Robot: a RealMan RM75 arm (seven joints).
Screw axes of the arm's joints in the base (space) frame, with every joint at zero. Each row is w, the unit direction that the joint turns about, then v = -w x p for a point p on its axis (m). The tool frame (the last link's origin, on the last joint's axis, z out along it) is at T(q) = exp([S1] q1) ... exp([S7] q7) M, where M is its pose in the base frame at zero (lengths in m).
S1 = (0, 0, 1, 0, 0, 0)
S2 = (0, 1, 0, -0.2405, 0, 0)
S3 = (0, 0, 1, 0, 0, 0)
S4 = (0, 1, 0, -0.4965, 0, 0)
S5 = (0, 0, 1, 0, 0, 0)
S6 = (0, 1, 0, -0.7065, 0, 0)
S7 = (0, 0, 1, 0, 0, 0)
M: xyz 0 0 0.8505 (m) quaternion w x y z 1 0 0 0
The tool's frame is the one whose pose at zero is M.
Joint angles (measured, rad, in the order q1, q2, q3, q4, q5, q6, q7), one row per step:
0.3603, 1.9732, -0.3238, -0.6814, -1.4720, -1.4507, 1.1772
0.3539, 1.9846, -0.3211, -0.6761, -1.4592, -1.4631, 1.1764
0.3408, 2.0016, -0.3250, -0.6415, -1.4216, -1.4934, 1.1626
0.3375, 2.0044, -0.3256, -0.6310, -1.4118, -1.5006, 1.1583
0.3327, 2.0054, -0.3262, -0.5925, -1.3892, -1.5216, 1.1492
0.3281, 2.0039, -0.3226, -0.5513, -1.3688, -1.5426, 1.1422
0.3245, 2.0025, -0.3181, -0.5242, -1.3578, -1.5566, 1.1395
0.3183, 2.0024, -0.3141, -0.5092, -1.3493, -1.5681, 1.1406
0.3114, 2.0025, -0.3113, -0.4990, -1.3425, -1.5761, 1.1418
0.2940, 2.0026, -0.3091, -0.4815, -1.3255, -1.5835, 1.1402
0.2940, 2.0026, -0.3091, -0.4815, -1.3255, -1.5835, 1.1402
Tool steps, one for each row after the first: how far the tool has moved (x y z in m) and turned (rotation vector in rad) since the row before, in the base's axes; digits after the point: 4 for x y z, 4 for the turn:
-0.0001, -0.0034, -0.0042, 0.0030, 0.0225, 0.0060
0.0002, -0.0071, -0.0107, 0.0046, 0.0520, 0.0174
0.0004, -0.0018, -0.0022, 0.0024, 0.0127, 0.0032
0.0011, -0.0039, -0.0056, 0.0015, 0.0373, 0.0093
0.0019, -0.0042, -0.0046, 0.0034, 0.0391, 0.0057
0.0016, -0.0032, -0.0027, 0.0020, 0.0264, 0.0018
0.0016, -0.0035, -0.0012, 0.0032, 0.0192, -0.0002
0.0018, -0.0034, -0.0007, 0.0031, 0.0141, -0.0027
0.0052, -0.0072, -0.0008, 0.0104, 0.0220, -0.0151
0.0000, 0.0000, 0.0000, 0.0000, 0.0000, 0.0000

